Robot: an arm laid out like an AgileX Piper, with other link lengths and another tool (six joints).
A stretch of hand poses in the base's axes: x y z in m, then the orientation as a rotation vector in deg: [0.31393, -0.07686, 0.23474, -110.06, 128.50, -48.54]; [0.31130, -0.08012, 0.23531, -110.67, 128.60, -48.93]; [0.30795, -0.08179, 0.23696, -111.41, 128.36, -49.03]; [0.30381, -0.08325, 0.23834, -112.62, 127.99, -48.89]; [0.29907, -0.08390, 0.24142, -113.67, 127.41, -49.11]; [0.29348, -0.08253, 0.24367, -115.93, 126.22, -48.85]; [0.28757, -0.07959, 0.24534, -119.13, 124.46, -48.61]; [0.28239, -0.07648, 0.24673, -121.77, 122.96, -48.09]
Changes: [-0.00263, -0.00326, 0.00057, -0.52, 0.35, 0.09]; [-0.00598, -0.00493, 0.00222, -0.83, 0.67, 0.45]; [-0.01012, -0.00639, 0.00360, -1.13, 1.26, 1.04]; [-0.01486, -0.00704, 0.00668, -1.55, 1.57, 1.68]; [-0.02045, -0.00567, 0.00893, -2.02, 2.43, 3.07]; [-0.02636, -0.00273, 0.01060, -2.78, 3.62, 5.05]; [-0.03154, 0.00038, 0.01199, -3.22, 4.69, 6.71]
